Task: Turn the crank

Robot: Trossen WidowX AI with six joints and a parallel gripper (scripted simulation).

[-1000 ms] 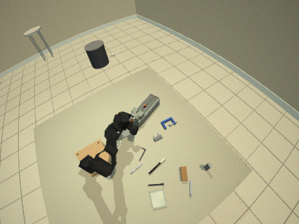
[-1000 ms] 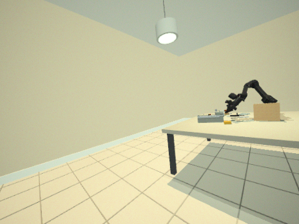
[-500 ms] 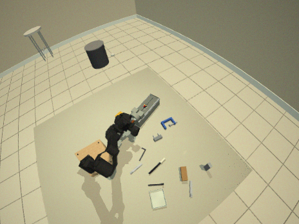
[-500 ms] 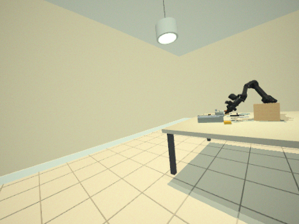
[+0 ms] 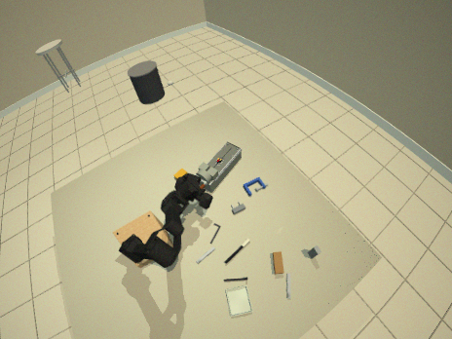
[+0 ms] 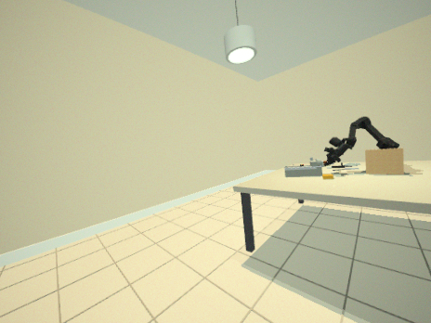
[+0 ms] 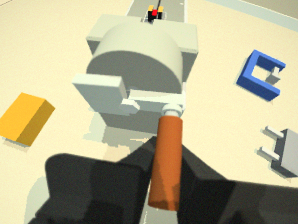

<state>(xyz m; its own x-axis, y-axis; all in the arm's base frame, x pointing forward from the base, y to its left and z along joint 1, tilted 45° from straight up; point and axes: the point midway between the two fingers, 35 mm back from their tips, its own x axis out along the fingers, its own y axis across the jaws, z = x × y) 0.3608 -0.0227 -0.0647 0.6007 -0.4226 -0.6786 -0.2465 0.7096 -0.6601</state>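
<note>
Right now the orange block is 18 cm to the left of my gripper tip, 5 cm below it and 3 cm behind it. From my gripper tip the other things lie so: red pointer 14 cm ahead, 7 cm to the left, 2 cm above; then grey clamp 15 cm to the right, 7 cm ahead, 6 cm below; then brown crank handle 3 cm above, 2 cm behind.
</note>
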